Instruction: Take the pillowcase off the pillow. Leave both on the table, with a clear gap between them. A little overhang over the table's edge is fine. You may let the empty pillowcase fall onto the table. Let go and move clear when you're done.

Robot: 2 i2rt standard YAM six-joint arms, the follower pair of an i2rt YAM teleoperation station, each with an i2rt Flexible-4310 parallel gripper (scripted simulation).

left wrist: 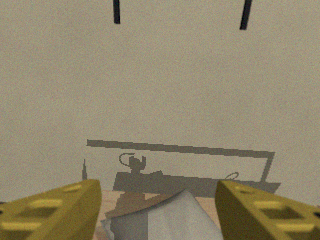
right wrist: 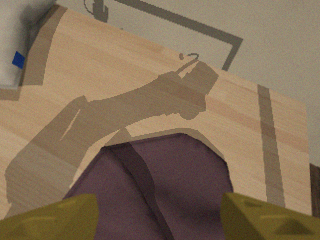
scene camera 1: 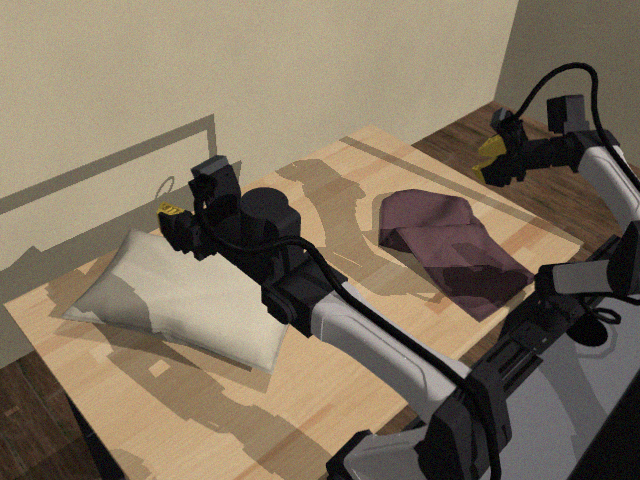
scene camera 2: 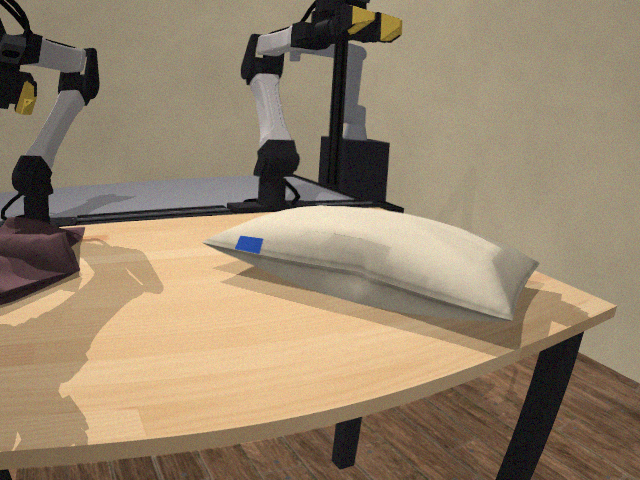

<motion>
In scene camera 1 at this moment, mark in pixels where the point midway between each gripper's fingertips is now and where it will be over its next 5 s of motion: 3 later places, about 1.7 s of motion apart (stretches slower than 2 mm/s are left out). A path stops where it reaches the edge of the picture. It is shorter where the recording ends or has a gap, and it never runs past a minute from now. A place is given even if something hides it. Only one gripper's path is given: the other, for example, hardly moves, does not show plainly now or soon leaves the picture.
My right gripper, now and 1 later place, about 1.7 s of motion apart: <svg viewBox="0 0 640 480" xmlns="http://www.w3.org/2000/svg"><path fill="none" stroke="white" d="M475 161L433 85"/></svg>
</motion>
